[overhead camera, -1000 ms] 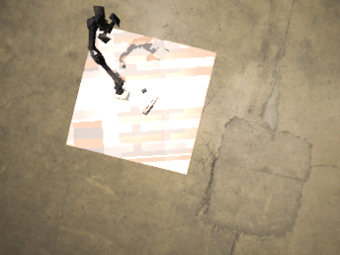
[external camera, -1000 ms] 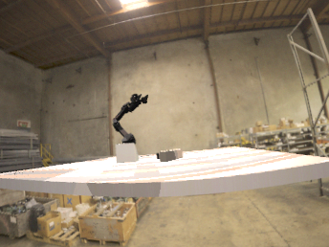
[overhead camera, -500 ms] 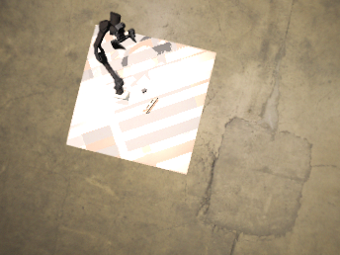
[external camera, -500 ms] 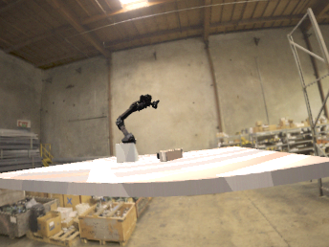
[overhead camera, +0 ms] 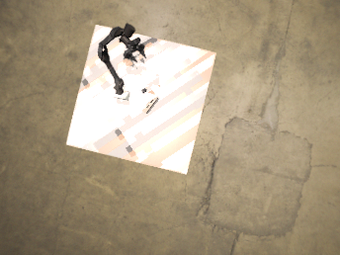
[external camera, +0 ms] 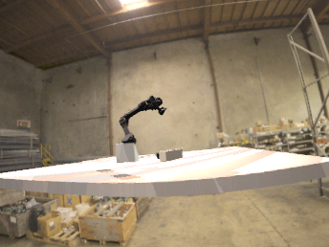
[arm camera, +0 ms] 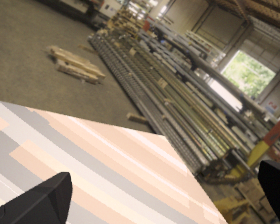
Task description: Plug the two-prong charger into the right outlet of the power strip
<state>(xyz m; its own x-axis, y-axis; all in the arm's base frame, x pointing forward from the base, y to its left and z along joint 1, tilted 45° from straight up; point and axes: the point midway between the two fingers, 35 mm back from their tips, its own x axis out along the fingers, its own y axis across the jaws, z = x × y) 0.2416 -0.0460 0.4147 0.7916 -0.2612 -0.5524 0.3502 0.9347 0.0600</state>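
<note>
The two-prong charger lies 390 mm below my gripper tip, 140 mm to the right of it and 10 mm behind it.
</note>
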